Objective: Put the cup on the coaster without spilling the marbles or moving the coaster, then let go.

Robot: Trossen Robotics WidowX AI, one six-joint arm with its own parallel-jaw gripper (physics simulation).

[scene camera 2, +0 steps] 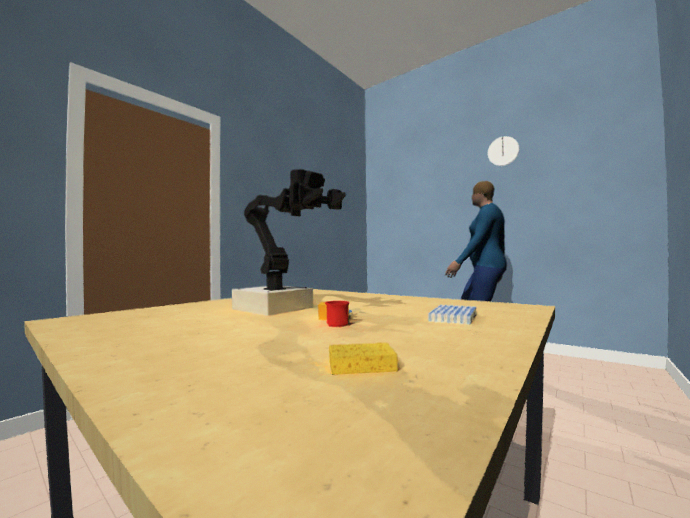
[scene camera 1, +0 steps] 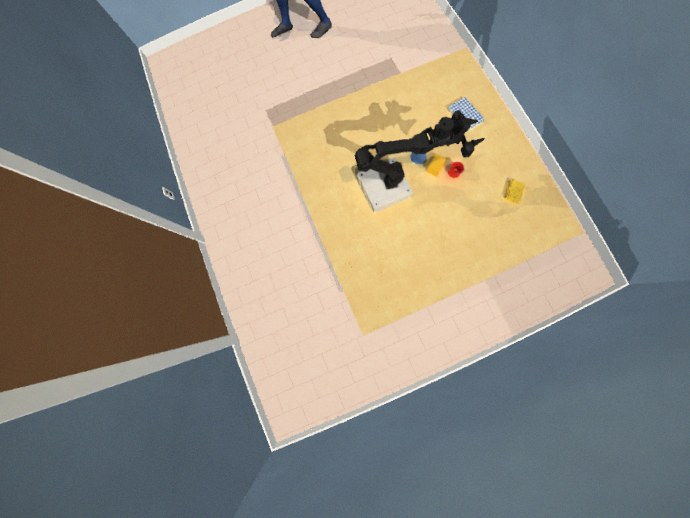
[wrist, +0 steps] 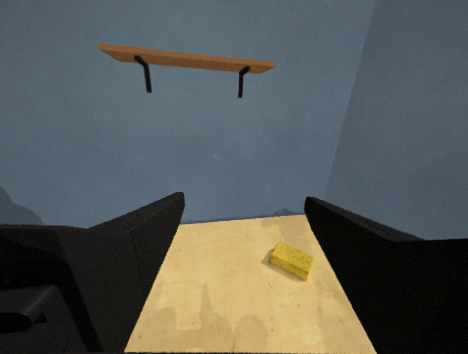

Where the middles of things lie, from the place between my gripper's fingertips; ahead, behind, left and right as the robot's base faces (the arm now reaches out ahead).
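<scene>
The blue-and-white checked block (scene camera 2: 443, 313) is well below my hand, and it's also a long way to the left of my hand and a good bit ahead of it.
</scene>
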